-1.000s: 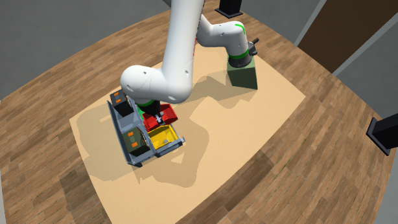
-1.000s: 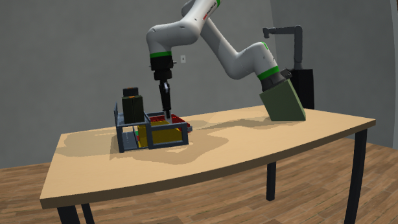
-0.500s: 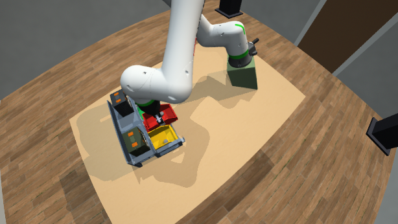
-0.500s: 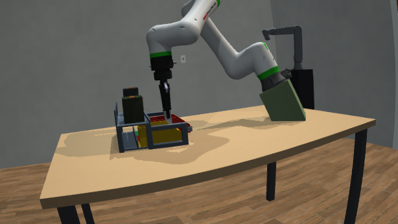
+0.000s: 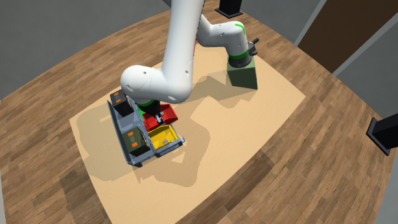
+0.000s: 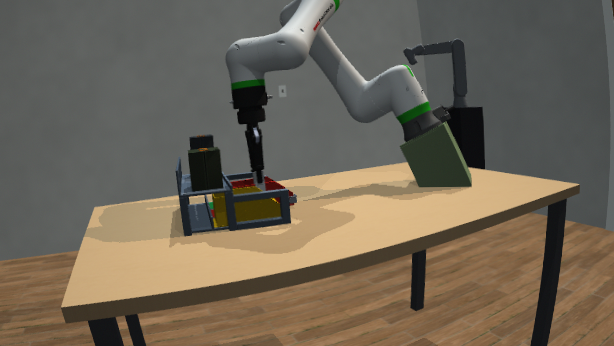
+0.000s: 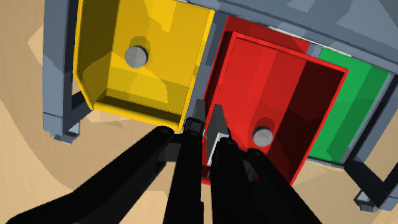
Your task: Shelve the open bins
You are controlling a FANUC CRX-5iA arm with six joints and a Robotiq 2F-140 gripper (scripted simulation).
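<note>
Now: hand 5 cm to the left of the red bin, 4 cm above it and 1 cm past it. From my hand the other things lie so: yellow bin (6 cm to the left, 6 cm ahead, 4 cm below).
</note>
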